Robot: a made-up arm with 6 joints.
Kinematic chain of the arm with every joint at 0, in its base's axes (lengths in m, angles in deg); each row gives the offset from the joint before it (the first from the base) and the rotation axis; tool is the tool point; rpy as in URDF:
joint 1: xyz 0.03 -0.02 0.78 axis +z
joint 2: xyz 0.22 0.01 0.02 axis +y
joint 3: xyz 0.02 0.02 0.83 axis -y
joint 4: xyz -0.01 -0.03 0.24 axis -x
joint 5: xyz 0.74 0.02 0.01 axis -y
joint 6: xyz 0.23 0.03 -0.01 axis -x
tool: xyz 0.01 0.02 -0.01 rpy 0 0 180
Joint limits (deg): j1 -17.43..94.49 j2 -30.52..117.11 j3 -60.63..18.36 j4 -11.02..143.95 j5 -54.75..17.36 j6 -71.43..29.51
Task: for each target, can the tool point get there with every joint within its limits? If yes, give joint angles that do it. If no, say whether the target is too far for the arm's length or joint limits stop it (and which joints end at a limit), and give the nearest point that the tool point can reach.
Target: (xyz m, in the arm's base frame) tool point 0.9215 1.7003 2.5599
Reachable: no: too far | nearest point 0.6678 1.2107 1.9948 | short by 0.790 m
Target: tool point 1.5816 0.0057 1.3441
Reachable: yes | joints 1.17 28.84 12.43 31.53 -33.03 -26.10
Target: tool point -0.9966 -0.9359 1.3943
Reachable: no: joint limits stop it (at a limit: joint 1, joint 2, joint 3, joint 5, joint 6) | nearest point 0.1401 -0.2763 2.3275 | short by 1.612 m
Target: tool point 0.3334 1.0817 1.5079
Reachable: yes | joints 83.53 -2.69 -28.41 129.42 -45.15 -14.87
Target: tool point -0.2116 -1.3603 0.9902
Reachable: no: joint limits stop it (at a limit: joint 1, joint 2, joint 3, joint 5, joint 6) | nearest point 0.5708 -0.3968 1.2424 | short by 1.266 m
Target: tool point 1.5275 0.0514 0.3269
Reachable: yes | joints 2.58 63.77 -2.34 129.16 11.89 -58.49
